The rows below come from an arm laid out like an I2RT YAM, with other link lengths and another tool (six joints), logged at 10 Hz.
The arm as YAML. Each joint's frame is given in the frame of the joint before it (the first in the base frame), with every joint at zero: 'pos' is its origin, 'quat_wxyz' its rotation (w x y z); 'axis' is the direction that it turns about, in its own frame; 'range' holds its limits. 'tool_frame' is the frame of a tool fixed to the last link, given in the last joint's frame.
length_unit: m
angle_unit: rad
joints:
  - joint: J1
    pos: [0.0, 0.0, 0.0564]
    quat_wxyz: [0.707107, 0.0, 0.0, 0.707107]
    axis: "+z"
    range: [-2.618, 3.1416]
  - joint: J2
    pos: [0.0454, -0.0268, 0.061]
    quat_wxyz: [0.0, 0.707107, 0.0, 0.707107]
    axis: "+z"
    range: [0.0, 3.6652]
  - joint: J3
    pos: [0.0, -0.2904, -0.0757]
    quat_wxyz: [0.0, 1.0, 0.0, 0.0]
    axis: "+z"
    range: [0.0, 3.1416]
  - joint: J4
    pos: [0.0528, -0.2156, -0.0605]
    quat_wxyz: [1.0, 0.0, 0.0, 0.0]
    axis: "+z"
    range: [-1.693, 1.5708]
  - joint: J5
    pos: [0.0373, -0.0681, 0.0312]
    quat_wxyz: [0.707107, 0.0, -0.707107, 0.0]
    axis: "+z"
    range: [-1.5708, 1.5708]
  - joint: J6
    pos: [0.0, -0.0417, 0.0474]
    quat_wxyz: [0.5, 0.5, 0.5, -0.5]
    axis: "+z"
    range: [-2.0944, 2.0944]
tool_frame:
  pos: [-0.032, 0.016, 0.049]
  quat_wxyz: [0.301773, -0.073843, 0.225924, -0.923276]
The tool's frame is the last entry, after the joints.
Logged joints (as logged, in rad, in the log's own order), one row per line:
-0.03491 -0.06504 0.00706 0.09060 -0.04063 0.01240
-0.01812 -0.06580 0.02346 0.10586 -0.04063 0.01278
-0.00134 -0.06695 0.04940 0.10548 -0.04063 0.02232
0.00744 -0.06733 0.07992 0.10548 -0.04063 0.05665
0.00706 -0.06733 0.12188 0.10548 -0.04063 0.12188
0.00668 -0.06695 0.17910 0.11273 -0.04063 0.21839
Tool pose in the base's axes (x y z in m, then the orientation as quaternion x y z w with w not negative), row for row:
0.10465 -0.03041 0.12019 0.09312 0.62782 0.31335 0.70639
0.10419 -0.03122 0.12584 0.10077 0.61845 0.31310 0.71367
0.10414 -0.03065 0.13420 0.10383 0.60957 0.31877 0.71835
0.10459 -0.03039 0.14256 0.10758 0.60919 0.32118 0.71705
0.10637 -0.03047 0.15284 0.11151 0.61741 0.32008 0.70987
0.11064 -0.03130 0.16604 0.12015 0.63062 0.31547 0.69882
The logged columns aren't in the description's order. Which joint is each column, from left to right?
Columns, left to right: J6, J4, J3, J5, J1, J2.
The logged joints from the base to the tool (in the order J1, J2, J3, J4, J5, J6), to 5 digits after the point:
-0.04063 0.01240 0.00706 -0.06504 0.09060 -0.03491
-0.04063 0.01278 0.02346 -0.06580 0.10586 -0.01812
-0.04063 0.02232 0.04940 -0.06695 0.10548 -0.00134
-0.04063 0.05665 0.07992 -0.06733 0.10548 0.00744
-0.04063 0.12188 0.12188 -0.06733 0.10548 0.00706
-0.04063 0.21839 0.17910 -0.06695 0.11273 0.00668

